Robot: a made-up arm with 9 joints. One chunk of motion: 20 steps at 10 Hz.
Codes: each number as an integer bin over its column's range. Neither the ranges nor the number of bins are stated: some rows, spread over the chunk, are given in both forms.
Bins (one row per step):
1: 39 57 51 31 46 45 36 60 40
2: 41 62 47 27 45 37 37 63 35
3: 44 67 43 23 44 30 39 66 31
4: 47 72 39 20 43 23 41 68 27
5: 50 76 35 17 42 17 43 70 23
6: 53 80 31 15 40 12 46 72 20
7: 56 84 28 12 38 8 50 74 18
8: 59 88 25 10 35 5 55 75 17
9: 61 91 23 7 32 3 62 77 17
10: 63 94 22 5 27 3 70 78 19
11: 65 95 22 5 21 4 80 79 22
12: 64 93 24 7 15 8 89 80 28
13: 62 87 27 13 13 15 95 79 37
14: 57 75 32 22 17 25 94 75 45
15: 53 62 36 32 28 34 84 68 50
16: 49 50 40 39 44 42 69 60 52
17: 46 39 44 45 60 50 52 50 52
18: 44 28 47 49 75 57 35 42 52
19: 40 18 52 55 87 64 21 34 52
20: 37 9 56 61 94 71 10 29 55
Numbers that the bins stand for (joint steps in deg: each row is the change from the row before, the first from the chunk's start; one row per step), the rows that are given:
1: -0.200 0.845 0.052 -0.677 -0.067 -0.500 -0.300 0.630 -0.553
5: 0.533 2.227 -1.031 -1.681 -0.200 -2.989 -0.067 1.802 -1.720
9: 1.267 3.318 -1.843 -2.398 -0.533 -4.233 0.567 2.622 -2.132
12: 1.467 3.464 -1.776 -2.398 -1.100 -3.789 1.467 2.974 -1.377
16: 0.467 0.336 -0.693 -0.103 -0.133 -0.767 0.800 0.630 0.272
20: -0.333 -2.645 0.390 1.475 1.533 1.811 -1.167 -3.002 0.478
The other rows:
2: -0.067 1.209 -0.219 -0.964 -0.100 -1.211 -0.267 0.982 -0.896
3: 0.133 1.573 -0.490 -1.251 -0.133 -1.833 -0.200 1.333 -1.171
4: 0.333 1.936 -0.761 -1.466 -0.167 -2.456 -0.133 1.568 -1.445
6: 0.733 2.518 -1.302 -1.824 -0.267 -3.433 0.033 2.036 -1.926
7: 0.933 2.809 -1.505 -2.039 -0.333 -3.789 0.167 2.271 -2.064
8: 1.133 3.100 -1.708 -2.183 -0.433 -4.056 0.333 2.388 -2.132
10: 1.400 3.536 -1.911 -2.541 -0.700 -4.233 0.833 2.739 -1.995
11: 1.533 3.609 -1.911 -2.541 -0.900 -4.144 1.167 2.857 -1.789
13: 1.333 3.027 -1.573 -1.968 -1.167 -3.167 1.667 2.857 -0.759
14: 1.000 2.155 -1.234 -1.322 -1.033 -2.278 1.633 2.388 -0.209
15: 0.733 1.209 -0.964 -0.605 -0.667 -1.478 1.300 1.568 0.134
17: 0.267 -0.464 -0.422 0.327 0.400 -0.056 0.233 -0.541 0.272
18: 0.133 -1.264 -0.219 0.614 0.900 0.567 -0.333 -1.479 0.272
19: -0.133 -1.991 0.119 1.044 1.300 1.189 -0.800 -2.416 0.272

